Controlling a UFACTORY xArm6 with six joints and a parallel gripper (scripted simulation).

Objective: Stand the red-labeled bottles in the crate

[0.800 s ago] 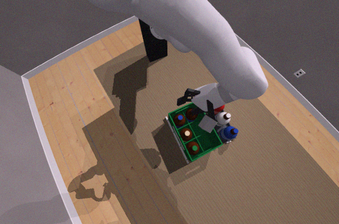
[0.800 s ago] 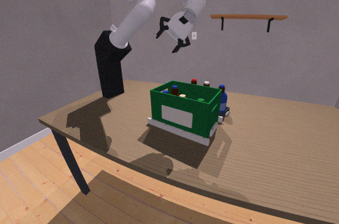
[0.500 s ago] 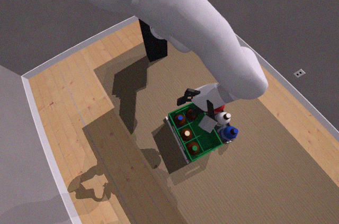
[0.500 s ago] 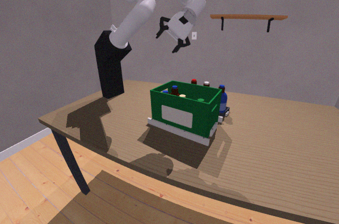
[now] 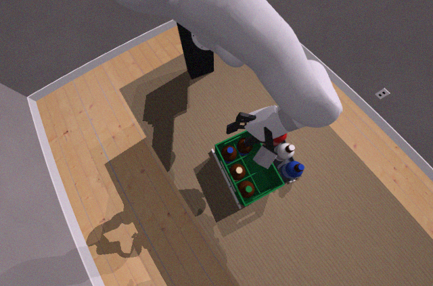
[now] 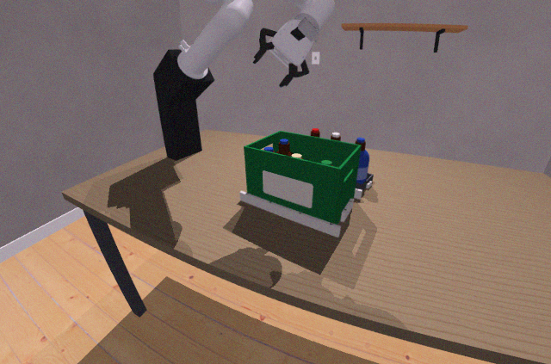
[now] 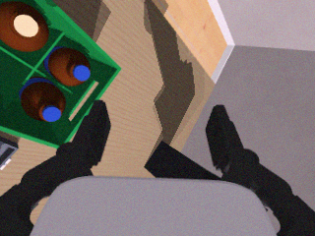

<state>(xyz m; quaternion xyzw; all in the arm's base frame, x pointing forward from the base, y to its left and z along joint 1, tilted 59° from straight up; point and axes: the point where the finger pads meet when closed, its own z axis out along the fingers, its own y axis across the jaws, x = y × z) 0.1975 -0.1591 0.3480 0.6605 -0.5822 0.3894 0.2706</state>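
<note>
My hand is 29 cm above the red-labeled bottle, 19 cm to the right of it and 17 cm short of it. Round my hand: green crate (29 cm below, 9 cm ahead, 3 cm to the right); then white-labeled bottle (29 cm below, 23 cm ahead, 13 cm to the left); then blue-labeled bottle (29 cm below, 29 cm ahead, 7 cm to the left).
</note>
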